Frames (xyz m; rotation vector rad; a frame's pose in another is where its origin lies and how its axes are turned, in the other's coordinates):
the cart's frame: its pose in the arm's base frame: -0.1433 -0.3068 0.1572 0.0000 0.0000 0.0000
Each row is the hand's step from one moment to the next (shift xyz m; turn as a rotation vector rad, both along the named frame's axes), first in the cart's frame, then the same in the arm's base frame.
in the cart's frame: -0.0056 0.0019 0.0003 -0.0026 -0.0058 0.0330
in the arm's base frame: -0.0056 0.0019 0.0003 -0.0026 -0.0058 0.0330
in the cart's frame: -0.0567 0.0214 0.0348 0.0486 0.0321 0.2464
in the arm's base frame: -0.0567 0.0214 0.0348 0.0486 0.0321 0.2464
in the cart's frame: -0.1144 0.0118 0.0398 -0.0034 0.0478 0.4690
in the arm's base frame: -0.1144 0.0118 0.0398 -0.0034 0.0478 0.4690
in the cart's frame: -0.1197 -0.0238 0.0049 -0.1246 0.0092 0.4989
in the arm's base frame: -0.1197 -0.0238 0.0049 -0.1246 0.0092 0.4989
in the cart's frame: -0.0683 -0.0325 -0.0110 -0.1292 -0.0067 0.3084
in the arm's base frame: -0.0683 -0.0325 -0.0110 -0.1292 -0.0067 0.3084
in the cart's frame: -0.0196 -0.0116 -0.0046 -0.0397 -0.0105 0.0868
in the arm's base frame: -0.0196 -0.0116 -0.0046 -0.0397 -0.0105 0.0868
